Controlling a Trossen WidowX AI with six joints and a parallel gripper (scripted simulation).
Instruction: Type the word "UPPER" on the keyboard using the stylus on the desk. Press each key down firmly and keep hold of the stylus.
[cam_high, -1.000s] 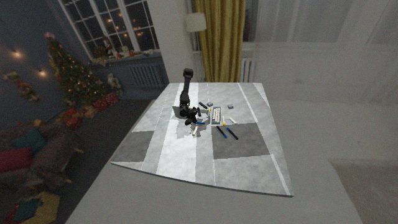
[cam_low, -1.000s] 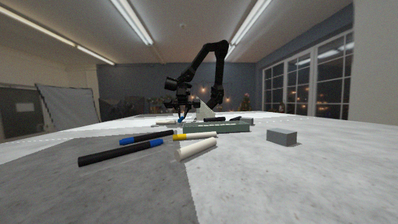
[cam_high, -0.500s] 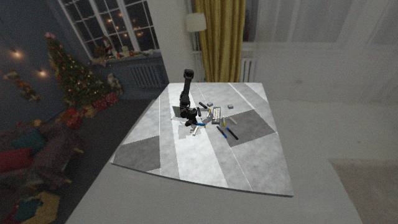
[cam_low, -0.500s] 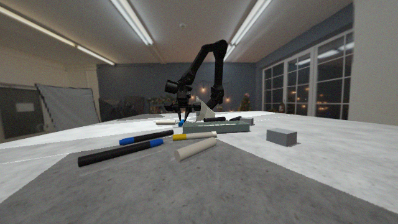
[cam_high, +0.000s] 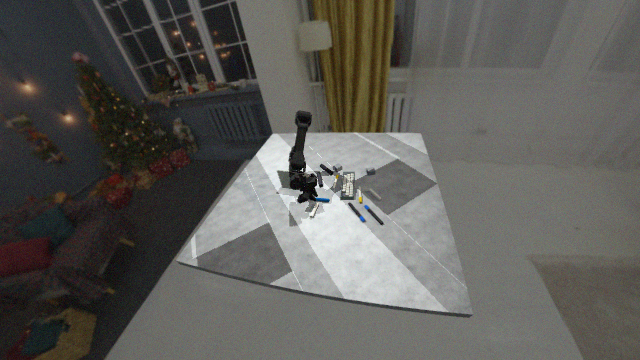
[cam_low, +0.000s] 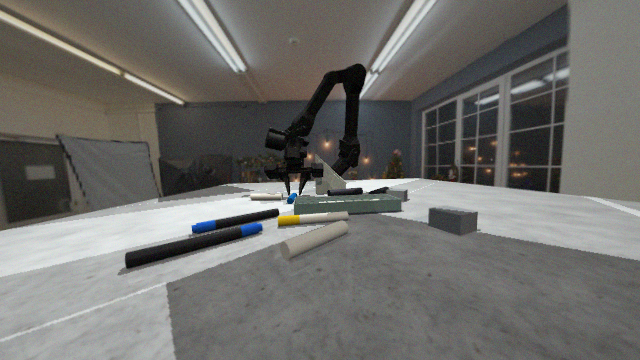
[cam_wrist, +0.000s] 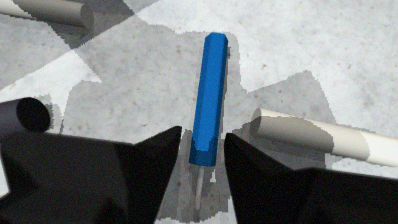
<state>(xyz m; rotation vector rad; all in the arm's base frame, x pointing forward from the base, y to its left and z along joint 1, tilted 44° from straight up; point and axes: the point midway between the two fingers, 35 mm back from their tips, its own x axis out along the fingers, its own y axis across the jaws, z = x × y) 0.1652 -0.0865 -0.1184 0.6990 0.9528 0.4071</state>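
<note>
Now: the blue stylus 1 cm behind my gripper tip. From my gripper tip the other things lie so: thin metal tip (4 cm behind); then grey block (28 cm ahead, 28 cm to the left).
</note>
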